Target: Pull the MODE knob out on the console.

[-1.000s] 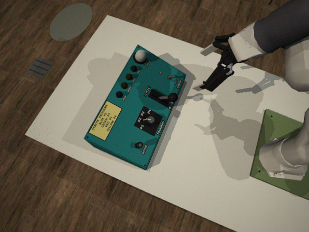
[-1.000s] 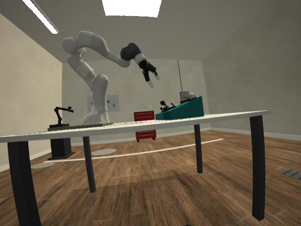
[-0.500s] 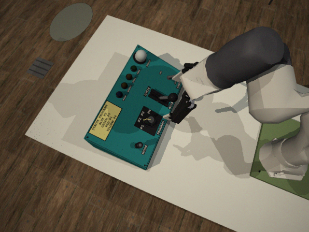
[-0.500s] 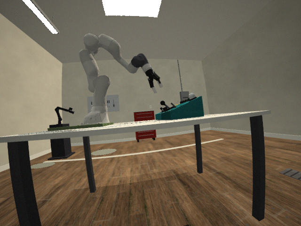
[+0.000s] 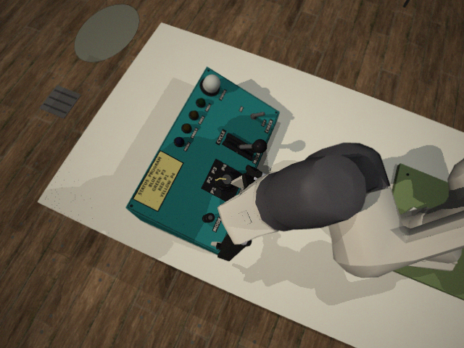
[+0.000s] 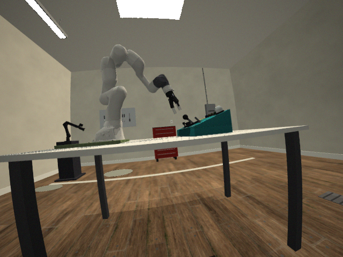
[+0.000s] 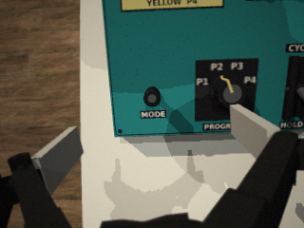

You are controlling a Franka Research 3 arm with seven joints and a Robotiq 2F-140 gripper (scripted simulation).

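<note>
My hand is 5 cm short of the mode knob and 13 cm above it. From my hand the other things lie so: cycle lever: 1 cm ahead, 24 cm to the right, 12 cm below; then program dial: 6 cm ahead, 12 cm to the right, 13 cm below; then teal console: 7 cm ahead, 18 cm to the right, 16 cm below.
</note>
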